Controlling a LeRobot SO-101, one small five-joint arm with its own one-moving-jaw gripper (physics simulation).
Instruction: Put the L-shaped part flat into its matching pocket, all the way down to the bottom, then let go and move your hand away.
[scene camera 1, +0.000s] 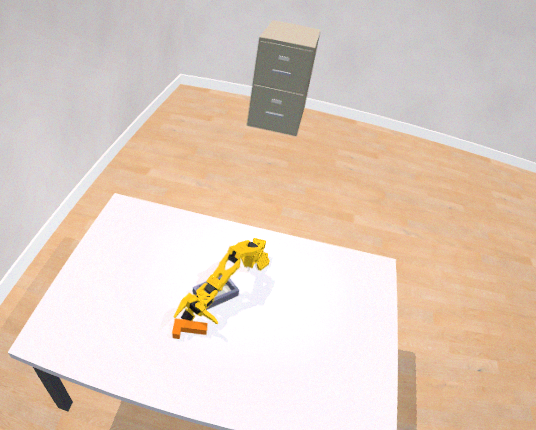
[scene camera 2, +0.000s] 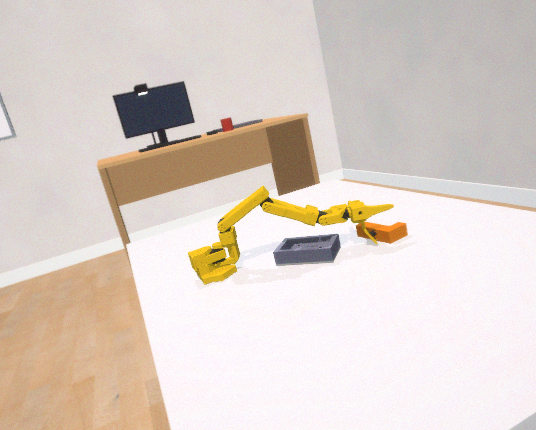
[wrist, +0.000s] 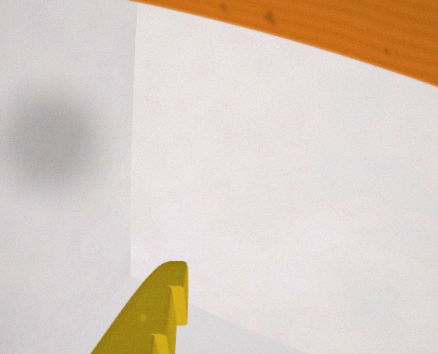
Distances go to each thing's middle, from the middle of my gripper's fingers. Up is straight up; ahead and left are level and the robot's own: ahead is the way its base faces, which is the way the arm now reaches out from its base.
I see the orange L-shaped part (scene camera 2: 388, 234) 60 mm below my hand, 40 mm to the right of it and 40 mm ahead of it. Round my hand: grey pocket block (scene camera 2: 316, 249) 140 mm behind, 60 mm below.
